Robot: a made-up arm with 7 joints. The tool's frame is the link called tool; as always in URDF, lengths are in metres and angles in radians.
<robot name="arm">
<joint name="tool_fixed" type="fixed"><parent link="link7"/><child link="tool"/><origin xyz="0 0 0" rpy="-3.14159 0 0"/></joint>
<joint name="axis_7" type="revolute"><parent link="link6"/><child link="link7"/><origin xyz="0.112 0 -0.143"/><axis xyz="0 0.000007 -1"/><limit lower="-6.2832" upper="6.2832"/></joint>
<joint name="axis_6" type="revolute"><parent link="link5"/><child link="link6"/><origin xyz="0 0 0"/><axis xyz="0 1 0.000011"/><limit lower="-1.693" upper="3.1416"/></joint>
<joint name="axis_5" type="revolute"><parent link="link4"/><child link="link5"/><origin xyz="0.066 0 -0.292"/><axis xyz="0 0.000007 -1"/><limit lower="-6.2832" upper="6.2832"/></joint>
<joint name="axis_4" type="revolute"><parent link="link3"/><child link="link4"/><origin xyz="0.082 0 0"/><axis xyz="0 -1 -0.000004"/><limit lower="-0.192" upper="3.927"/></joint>
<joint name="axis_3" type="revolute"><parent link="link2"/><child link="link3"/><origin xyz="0 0 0.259"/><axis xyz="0 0 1"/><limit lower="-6.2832" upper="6.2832"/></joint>
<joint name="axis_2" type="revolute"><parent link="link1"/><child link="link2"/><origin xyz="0 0 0"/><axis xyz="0 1 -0.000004"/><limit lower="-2.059" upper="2.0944"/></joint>
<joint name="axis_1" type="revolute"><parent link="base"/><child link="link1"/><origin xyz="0 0 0.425"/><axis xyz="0 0 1"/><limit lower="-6.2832" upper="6.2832"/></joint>
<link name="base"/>
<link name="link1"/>
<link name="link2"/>
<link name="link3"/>
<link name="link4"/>
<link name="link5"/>
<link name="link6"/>
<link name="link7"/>
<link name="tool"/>
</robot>
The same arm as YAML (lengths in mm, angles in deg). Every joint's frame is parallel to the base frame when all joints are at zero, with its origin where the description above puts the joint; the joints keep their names.
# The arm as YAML. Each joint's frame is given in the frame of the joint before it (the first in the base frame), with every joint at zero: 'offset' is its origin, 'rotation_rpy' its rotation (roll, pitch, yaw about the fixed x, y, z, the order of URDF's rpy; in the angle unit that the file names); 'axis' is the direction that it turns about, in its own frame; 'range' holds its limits. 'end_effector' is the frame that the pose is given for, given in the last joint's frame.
length_unit: mm
angle_unit: deg
chain:
  - id: axis_1
    offset: [0.0, 0.0, 425.0]
    rotation_rpy: [0.0, 0.0, 0.0]
    axis: [0.0, 0.0, 1.0]
    range: [-360.0, 360.0]
  - id: axis_2
    offset: [0.0, 0.0, 0.0]
    rotation_rpy: [0.0, 0.0, 0.0]
    axis: [0.0, 1.0, 0.0]
    range: [-117.97, 120.0]
  - id: axis_3
    offset: [0.0, 0.0, 259.0]
    rotation_rpy: [0.0, 0.0, 0.0]
    axis: [0.0, 0.0, 1.0]
    range: [-360.0, 360.0]
  - id: axis_4
    offset: [82.0, 0.0, 0.0]
    rotation_rpy: [0.0, 0.0, 0.0]
    axis: [0.0, -1.0, 0.0]
    range: [-11.0, 225.0]
  - id: axis_5
    offset: [66.0, 0.0, -292.0]
    rotation_rpy: [0.0, 0.0, 0.0]
    axis: [0.0, 0.0, -1.0]
    range: [-360.0, 360.0]
  - id: axis_6
    offset: [0.0, 0.0, 0.0]
    rotation_rpy: [0.0, 0.0, 0.0]
    axis: [0.0, 1.0, 0.0]
    range: [-97.0, 180.0]
  - id: axis_7
    offset: [112.0, 0.0, -143.0]
    rotation_rpy: [0.0, 0.0, 0.0]
    axis: [0.0, 0.0, -1.0]
    range: [-360.0, 360.0]
end_effector:
  offset: [0.0, 0.0, 0.0]
  rotation_rpy: [-180.0, 0.0, 0.0]

